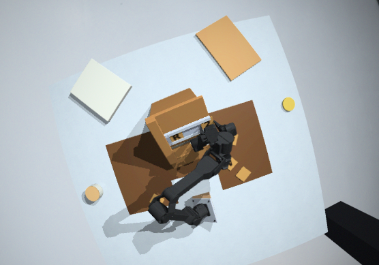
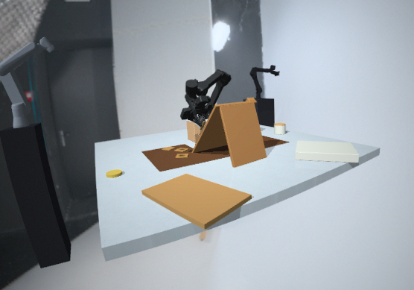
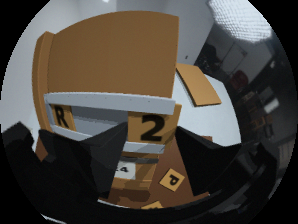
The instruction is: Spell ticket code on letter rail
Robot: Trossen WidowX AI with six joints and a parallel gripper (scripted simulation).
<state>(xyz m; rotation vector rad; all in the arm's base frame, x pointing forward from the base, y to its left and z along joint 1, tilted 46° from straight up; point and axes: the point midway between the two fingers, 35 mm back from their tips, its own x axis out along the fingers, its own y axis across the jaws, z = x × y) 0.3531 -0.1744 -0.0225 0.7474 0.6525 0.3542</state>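
Right now my gripper tip is 80 mm above the white ticket, 70 mm past it and 50 mm to the right of it. The rest, counted from my gripper tip: brown mat: 180 mm behind, 160 mm below, 130 mm to the left; then orange slab: 330 mm ahead, 240 mm to the right, 150 mm below; then cream slab: 450 mm to the left, 340 mm ahead, 140 mm below.
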